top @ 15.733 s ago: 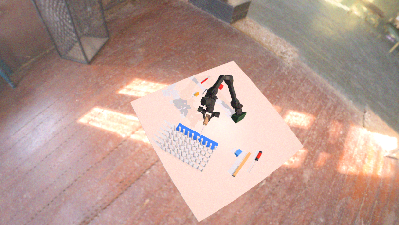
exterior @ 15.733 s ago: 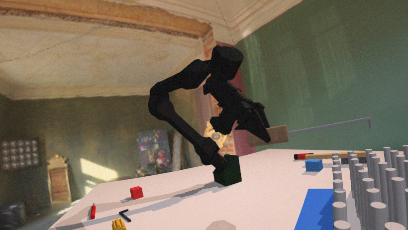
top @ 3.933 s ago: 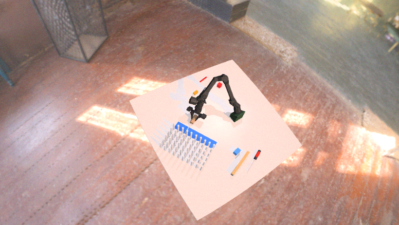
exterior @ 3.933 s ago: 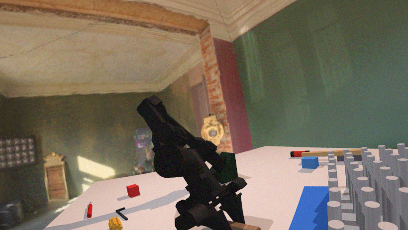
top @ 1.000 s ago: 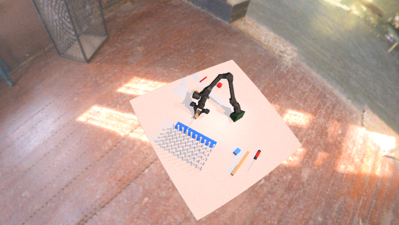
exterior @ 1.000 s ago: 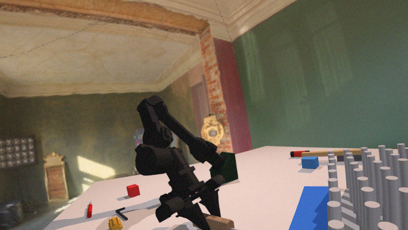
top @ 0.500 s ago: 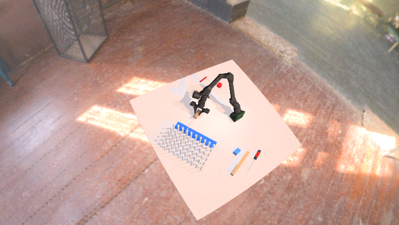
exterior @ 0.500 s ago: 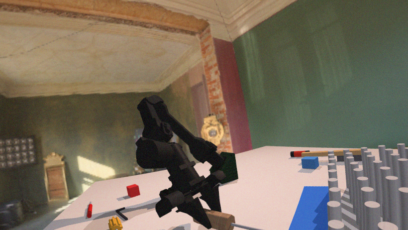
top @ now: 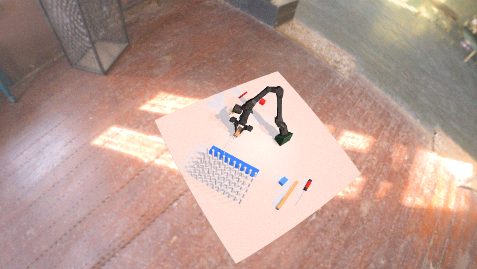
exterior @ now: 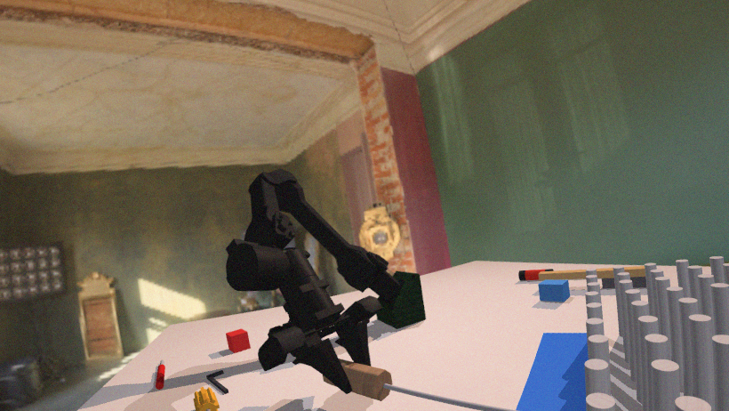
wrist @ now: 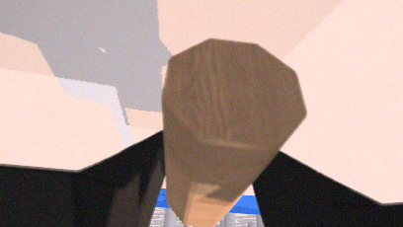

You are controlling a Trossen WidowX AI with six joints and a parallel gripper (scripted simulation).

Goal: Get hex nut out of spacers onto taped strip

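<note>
The blue block lies 30 mm behind my gripper tip, 520 mm to the left of it and 20 mm below it. From my gripper tip the other things lie so: yellow piece: 110 mm behind, 200 mm to the right, 20 mm below; allen key: 230 mm behind, 190 mm to the right, 30 mm below; blue taped strip: 160 mm ahead, 170 mm to the left, 40 mm below.
</note>
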